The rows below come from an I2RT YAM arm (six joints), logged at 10 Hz.
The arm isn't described. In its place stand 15 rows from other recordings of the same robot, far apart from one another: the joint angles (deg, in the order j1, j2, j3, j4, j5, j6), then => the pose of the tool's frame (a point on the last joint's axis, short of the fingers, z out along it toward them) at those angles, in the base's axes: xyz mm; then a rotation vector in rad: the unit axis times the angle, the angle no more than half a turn.
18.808, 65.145, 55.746, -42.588, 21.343, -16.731 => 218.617, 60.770, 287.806, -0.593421, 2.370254, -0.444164
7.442, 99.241, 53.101, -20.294, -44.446, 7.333 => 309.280, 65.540, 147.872, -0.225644, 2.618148, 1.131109
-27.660, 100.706, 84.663, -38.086, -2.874, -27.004 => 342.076, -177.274, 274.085, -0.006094, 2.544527, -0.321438
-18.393, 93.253, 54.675, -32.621, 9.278, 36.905 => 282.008, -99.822, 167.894, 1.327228, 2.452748, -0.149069
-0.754, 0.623, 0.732, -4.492, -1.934, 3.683 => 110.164, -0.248, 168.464, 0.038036, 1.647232, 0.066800
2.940, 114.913, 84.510, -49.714, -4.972, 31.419 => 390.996, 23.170, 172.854, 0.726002, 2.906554, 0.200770
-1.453, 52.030, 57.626, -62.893, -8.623, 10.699 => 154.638, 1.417, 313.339, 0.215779, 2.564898, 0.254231
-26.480, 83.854, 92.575, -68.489, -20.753, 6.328 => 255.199, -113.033, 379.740, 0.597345, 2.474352, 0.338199
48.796, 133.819, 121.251, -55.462, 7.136, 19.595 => 329.980, 370.167, 207.851, -0.661288, 2.670729, 0.158243
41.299, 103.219, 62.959, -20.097, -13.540, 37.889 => 264.828, 243.744, 163.565, -0.171239, 2.796357, 0.728409
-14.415, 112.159, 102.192, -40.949, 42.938, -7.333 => 414.635, -131.615, 297.022, 0.482508, 2.374186, -1.087394
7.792, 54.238, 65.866, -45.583, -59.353, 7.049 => 164.302, 53.397, 384.407, -0.615885, 1.984332, 1.260193
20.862, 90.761, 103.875, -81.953, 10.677, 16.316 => 271.323, 96.344, 389.866, -0.060712, 2.732076, -0.079305
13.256, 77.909, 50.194, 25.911, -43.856, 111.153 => 295.225, 94.890, 307.681, 1.001831, 1.913196, 2.102339
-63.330, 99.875, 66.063, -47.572, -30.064, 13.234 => 158.640, -276.098, 183.480, 1.647057, 2.175978, 0.576798
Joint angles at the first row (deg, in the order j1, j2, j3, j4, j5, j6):
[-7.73, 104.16, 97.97, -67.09, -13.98, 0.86]
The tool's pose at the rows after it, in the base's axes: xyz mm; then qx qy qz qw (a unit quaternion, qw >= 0):
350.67, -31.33, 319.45, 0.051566, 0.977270, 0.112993, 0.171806
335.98, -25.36, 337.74, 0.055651, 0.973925, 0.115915, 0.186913
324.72, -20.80, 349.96, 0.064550, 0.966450, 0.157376, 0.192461
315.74, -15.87, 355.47, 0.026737, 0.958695, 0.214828, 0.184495
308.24, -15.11, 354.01, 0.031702, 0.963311, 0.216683, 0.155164
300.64, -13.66, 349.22, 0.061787, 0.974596, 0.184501, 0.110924
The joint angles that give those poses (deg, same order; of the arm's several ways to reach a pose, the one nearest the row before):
[-6.50, 100.58, 97.98, -68.01, -13.96, 1.93]
[-5.78, 97.19, 97.97, -69.36, -14.00, 3.42]
[-5.65, 94.89, 97.95, -70.56, -18.46, 5.69]
[-5.69, 93.82, 97.95, -73.06, -25.87, 2.39]
[-5.69, 93.58, 97.86, -76.77, -25.89, 2.13]
[-5.08, 93.58, 97.52, -81.06, -21.45, 4.62]

